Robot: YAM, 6 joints.
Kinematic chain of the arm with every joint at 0, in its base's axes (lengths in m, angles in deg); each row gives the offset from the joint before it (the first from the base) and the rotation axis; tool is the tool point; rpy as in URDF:
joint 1: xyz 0 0 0.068 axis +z
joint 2: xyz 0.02 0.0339 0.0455 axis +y
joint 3: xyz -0.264 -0.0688 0 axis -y
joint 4: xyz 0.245 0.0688 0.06 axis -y
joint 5: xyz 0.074 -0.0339 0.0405 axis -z
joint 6: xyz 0.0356 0 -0.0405 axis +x
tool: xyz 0 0 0 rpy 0 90 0
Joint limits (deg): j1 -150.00..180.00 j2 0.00..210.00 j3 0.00..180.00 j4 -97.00..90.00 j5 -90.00..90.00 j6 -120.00..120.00
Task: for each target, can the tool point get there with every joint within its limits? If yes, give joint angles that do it. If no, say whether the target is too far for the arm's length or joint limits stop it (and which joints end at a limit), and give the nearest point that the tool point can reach.
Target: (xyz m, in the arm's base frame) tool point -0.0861 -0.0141 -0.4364
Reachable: no: joint limits stop it (at a limit: joint 1, joint 2) | nearest point -0.1176 -0.0041 -0.3555 | short by 0.087 m
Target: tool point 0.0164 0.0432 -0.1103
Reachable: yes | joints 83.87 173.25 35.90 -18.11 19.14 -17.53
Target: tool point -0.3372 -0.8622 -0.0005
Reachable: no: too far | nearest point -0.2334 -0.5969 0.0354 | short by 0.287 m
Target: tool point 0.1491 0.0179 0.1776
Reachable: yes | joints 8.53 40.00 18.56 -19.68 7.06 -36.80
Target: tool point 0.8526 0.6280 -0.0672
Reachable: no: too far | nearest point 0.5126 0.3775 0.0063 | short by 0.429 m
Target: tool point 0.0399 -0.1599 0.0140
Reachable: yes | joints -86.86 113.66 14.07 20.64 -60.68 5.12
